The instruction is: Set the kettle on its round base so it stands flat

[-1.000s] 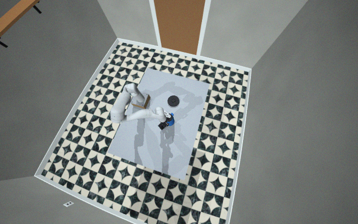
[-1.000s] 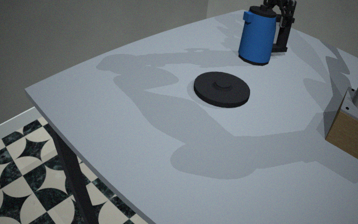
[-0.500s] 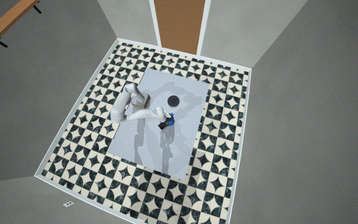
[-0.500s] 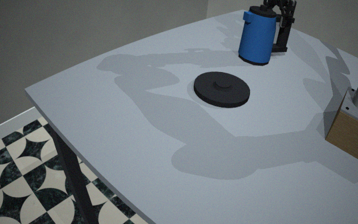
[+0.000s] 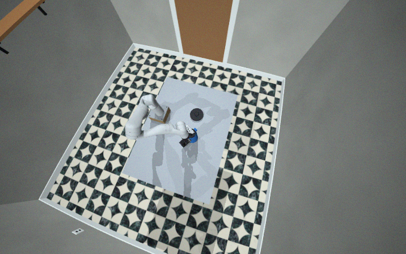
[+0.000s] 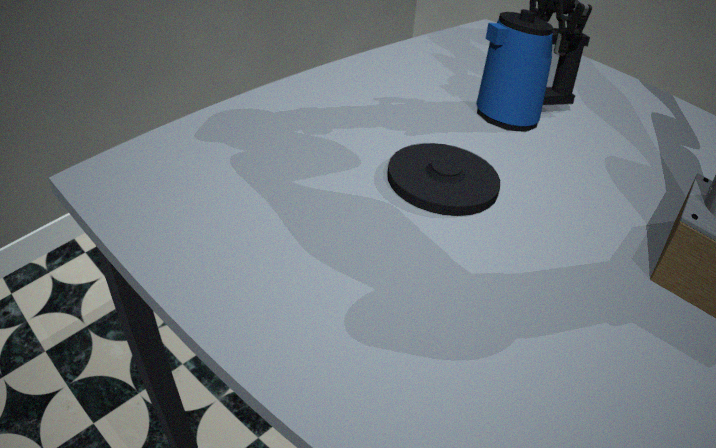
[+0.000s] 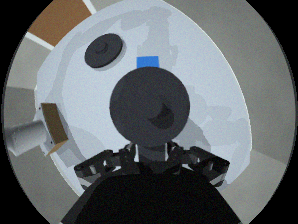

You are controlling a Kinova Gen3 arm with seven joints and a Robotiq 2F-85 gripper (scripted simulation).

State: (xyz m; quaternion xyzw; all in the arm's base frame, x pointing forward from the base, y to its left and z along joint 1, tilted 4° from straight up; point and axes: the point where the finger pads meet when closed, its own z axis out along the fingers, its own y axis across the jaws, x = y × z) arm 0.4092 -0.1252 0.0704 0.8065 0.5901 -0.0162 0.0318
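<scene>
Right now the blue kettle is 10 mm ahead of my hand, 30 mm to the left of it and 50 mm below it. Also, from my hand: round black base: 70 mm behind, 320 mm to the left, 140 mm below.
</scene>
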